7 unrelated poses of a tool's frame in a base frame.
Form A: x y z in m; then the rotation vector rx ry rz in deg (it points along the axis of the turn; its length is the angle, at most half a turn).
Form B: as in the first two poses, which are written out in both.
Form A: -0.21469 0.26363 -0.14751 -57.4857 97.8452 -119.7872
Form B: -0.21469 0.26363 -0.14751 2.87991 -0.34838 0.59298 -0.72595
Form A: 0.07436 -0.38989 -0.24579 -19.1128 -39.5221 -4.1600
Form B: 0.07436 -0.38989 -0.24579 0.76965 -0.43342 -0.89624 -0.09434
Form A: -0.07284 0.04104 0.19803 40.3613 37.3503 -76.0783
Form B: -0.07284 0.04104 0.19803 1.63838 0.42996 0.39788 -0.81045
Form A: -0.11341 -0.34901 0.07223 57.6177 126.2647 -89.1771
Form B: -0.11341 -0.34901 0.07223 2.87927 0.34926 0.76538 -0.54057
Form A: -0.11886 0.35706 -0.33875 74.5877 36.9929 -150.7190
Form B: -0.11886 0.35706 -0.33875 3.00521 0.43318 0.21484 -0.87533
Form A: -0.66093 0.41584 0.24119 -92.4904 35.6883 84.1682
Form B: -0.66093 0.41584 0.24119 2.26976 -0.71120 0.27442 0.64721
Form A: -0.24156 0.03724 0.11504 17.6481 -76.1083 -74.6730
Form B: -0.24156 0.03724 0.11504 1.88625 0.16330 -0.70422 -0.69094
